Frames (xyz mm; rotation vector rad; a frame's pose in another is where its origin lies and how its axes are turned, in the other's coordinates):
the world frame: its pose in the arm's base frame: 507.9 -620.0 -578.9 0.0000 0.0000 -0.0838
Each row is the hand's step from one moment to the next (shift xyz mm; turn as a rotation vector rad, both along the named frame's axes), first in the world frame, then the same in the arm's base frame.
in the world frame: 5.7 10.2 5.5 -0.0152 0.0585 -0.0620
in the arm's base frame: 6.5 9.7 5.5 -0.0103 0.0596 -0.0620
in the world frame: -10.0 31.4 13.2 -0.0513 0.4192 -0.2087
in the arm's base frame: -7.3 32.1 13.2 -0.0160 0.4220 -0.2087
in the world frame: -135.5 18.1 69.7 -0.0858 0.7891 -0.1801
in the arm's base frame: -133.5 29.4 69.7 -0.0194 0.7935 -0.1801
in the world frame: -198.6 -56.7 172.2 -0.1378 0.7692 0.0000
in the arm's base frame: -202.6 -39.9 172.2 -0.0729 0.7780 0.0000
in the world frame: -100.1 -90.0 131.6 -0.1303 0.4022 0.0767
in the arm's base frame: -107.3 -81.3 131.6 -0.0962 0.4117 0.0767
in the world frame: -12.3 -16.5 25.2 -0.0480 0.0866 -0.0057
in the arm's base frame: -13.6 -15.4 25.2 -0.0406 0.0903 -0.0057
